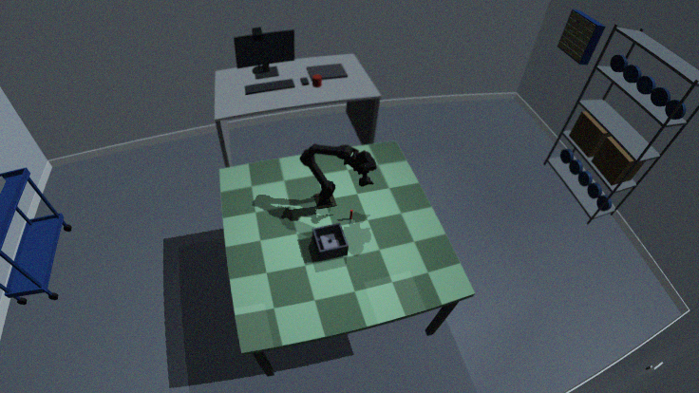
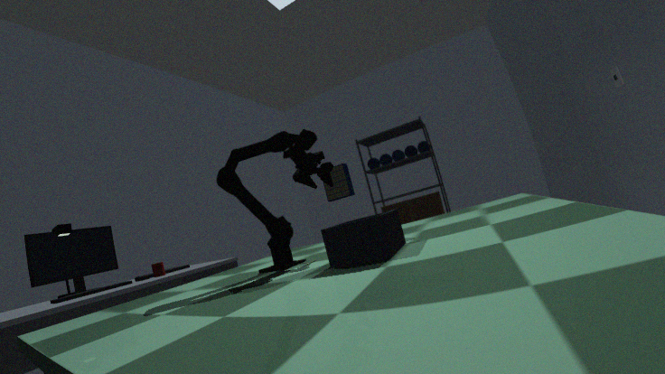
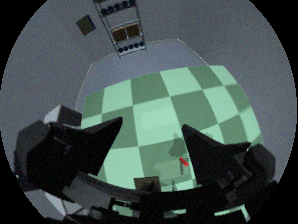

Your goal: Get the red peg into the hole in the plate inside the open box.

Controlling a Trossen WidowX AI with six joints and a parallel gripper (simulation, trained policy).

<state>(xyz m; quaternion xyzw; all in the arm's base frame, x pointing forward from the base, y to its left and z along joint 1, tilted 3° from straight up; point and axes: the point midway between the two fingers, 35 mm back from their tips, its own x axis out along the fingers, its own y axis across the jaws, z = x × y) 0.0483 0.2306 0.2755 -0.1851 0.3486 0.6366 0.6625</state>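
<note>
Right now my gripper tip is 21 cm above the red peg, 12 cm to the left of it and 10 cm short of it. Also, from my gripper tip: dark grey box 29 cm ahead, 27 cm to the right, 22 cm below.
</note>
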